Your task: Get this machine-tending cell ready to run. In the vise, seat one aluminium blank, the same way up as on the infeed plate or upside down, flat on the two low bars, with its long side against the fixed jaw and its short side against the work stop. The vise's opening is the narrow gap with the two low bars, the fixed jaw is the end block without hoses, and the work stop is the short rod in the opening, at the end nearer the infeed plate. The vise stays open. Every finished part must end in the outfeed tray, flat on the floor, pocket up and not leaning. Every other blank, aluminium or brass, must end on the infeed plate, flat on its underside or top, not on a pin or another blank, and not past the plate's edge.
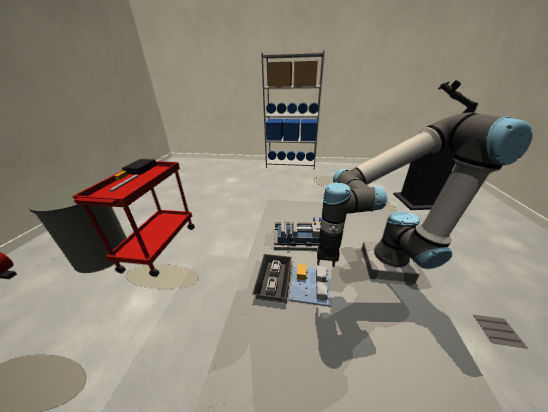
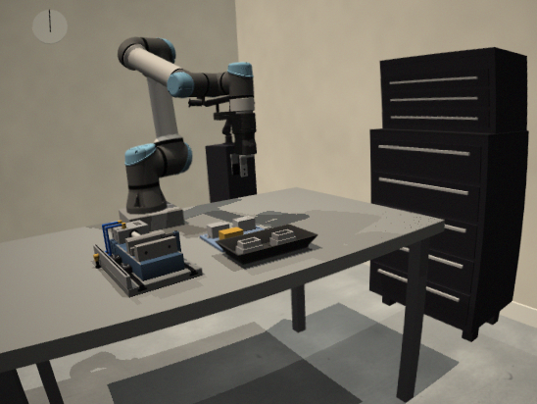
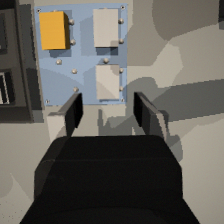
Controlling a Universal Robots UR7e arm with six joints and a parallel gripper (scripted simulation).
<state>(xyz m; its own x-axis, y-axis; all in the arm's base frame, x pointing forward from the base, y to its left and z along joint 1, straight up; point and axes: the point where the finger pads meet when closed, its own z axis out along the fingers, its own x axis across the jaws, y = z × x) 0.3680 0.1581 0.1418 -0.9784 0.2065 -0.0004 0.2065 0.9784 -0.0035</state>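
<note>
The aluminium blank is 17 cm below my hand. The rest, counted from my hand: brass blank: 17 cm below, 11 cm to the right, 7 cm ahead; vise: 37 cm to the right, 16 cm below, 4 cm ahead.
</note>
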